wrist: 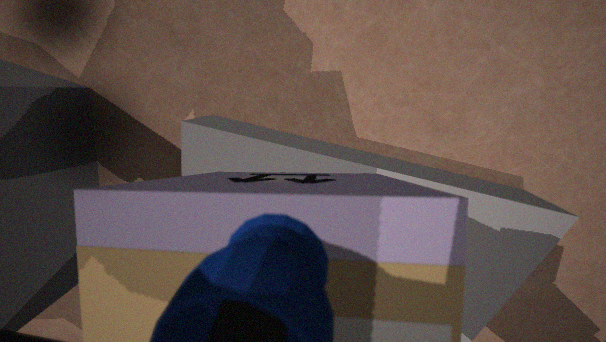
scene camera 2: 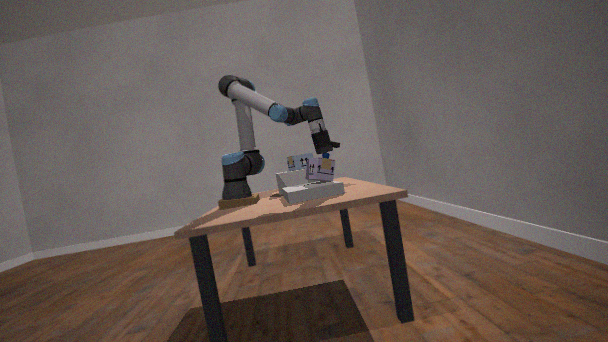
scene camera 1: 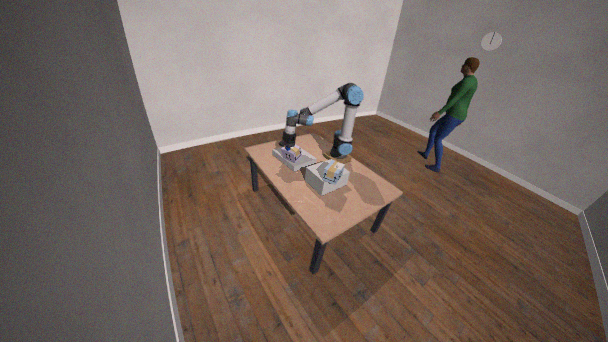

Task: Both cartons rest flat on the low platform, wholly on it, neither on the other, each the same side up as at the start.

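Where they show: end effector, tool point: (wrist: 279, 225) (scene camera 1: 287, 150); arm's base, origin of the base link: (scene camera 2: 237, 197) (scene camera 1: 338, 154).
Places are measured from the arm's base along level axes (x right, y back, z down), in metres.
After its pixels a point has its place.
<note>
My suction cup (scene camera 1: 288, 147) (scene camera 2: 326, 155) (wrist: 277, 255) is blue and presses on the top of the purple carton (scene camera 1: 291, 154) {x 0.109, y -0.466, z -0.092 m} (scene camera 2: 320, 170) {x 0.231, y -0.407, z -0.068 m} (wrist: 150, 217) {x 0.116, y -0.463, z -0.108 m}, which has a tan band and black arrows. The tool leans, and the carton is tilted over the low grey platform (scene camera 1: 305, 161) {x 0.068, y -0.346, z -0.008 m} (scene camera 2: 315, 193) {x 0.374, y -0.335, z 0.017 m} (wrist: 290, 156) {x 0.149, y -0.461, z -0.008 m}. Whether the carton's lower edge touches the platform cannot be told. The light blue carton (scene camera 1: 334, 171) {x -0.303, y -0.453, z -0.167 m} (scene camera 2: 296, 162) {x -0.206, y -0.372, z -0.125 m}, with a tan band, rests on the taller grey block (scene camera 1: 318, 182) {x -0.221, y -0.493, z -0.044 m} (scene camera 2: 289, 179) {x -0.094, y -0.298, z -0.037 m}. The cup's contact face is hidden.
The taller block (wrist: 45, 220) {x -0.089, y -0.344, z -0.015 m} also shows at the left of the wrist view, beside the low platform. The arm's base (scene camera 1: 342, 149) (scene camera 2: 237, 190) {x 0.069, y -0.010, z -0.038 m} stands on the wooden table (scene camera 1: 325, 222) {x -0.452, y -0.648, z 0.041 m} (scene camera 2: 365, 188) {x 0.357, y -0.562, z 0.040 m}. A person in green (scene camera 1: 462, 97) stands on the floor beyond the table.
</note>
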